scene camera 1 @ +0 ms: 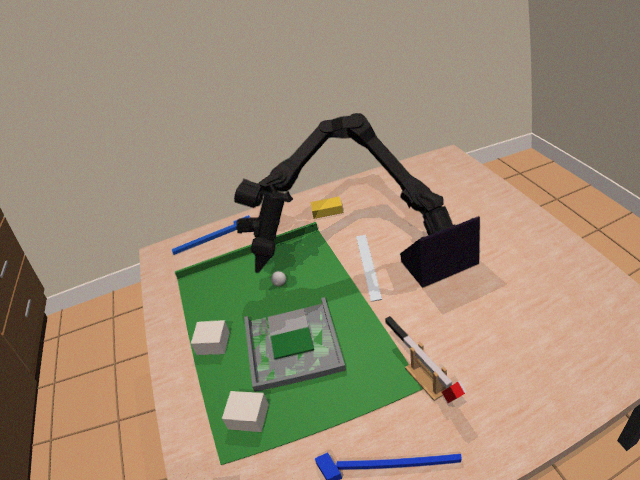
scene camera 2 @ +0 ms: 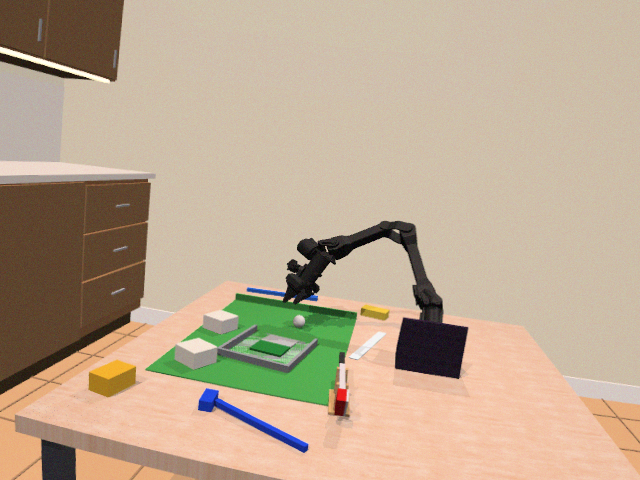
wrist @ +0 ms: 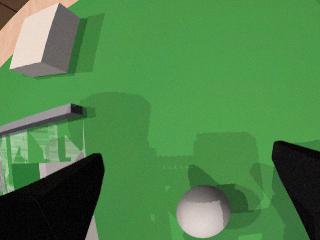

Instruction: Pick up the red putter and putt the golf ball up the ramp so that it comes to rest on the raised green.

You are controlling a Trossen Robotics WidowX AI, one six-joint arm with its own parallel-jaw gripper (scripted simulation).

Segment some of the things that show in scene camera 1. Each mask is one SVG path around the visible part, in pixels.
My gripper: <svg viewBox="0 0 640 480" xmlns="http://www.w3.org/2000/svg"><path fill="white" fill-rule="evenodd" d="M261 211L259 217L238 218L236 221L237 233L254 232L255 238L252 241L251 252L255 255L255 273L258 274L274 255L275 243L273 241L276 238L281 217L266 215Z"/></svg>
A white strip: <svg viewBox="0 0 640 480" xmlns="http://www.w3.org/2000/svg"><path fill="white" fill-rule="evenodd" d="M356 236L370 301L382 300L366 235Z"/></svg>
